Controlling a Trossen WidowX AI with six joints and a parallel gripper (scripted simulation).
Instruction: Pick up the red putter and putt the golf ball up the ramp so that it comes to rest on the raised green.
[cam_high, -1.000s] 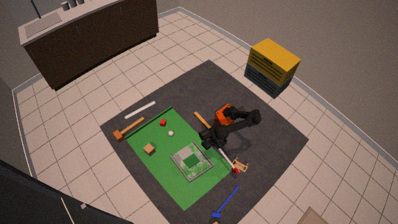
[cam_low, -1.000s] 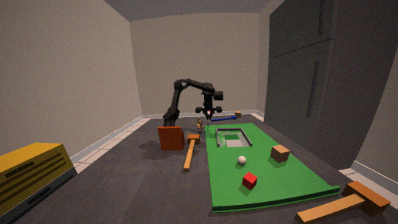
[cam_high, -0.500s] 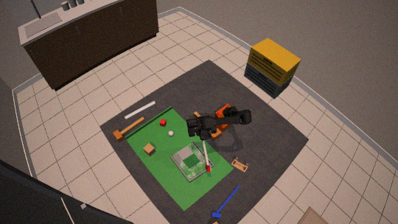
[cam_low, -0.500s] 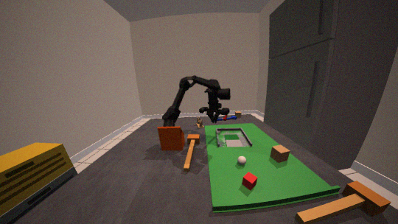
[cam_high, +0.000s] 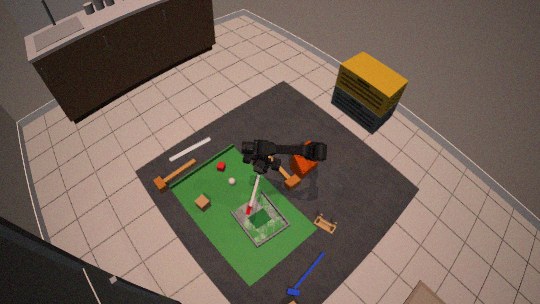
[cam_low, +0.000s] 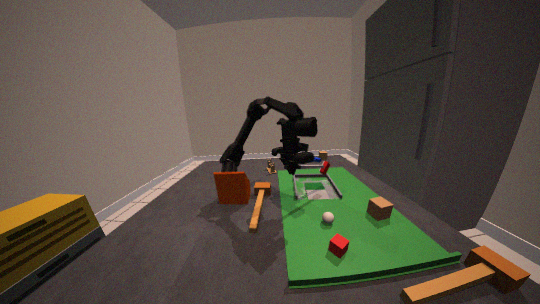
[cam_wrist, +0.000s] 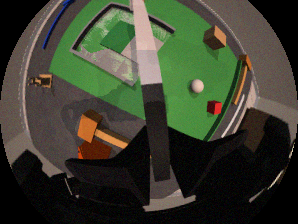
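Right now my gripper tip is 10 cm short of the red putter and 6 cm to the right of it. From my gripper tip the other things lie so: white golf ball: 11 cm ahead, 12 cm to the right, 13 cm below; then red cube: 9 cm ahead, 24 cm to the right, 13 cm below; then green mat: 20 cm ahead, 3 cm to the left, 16 cm below.
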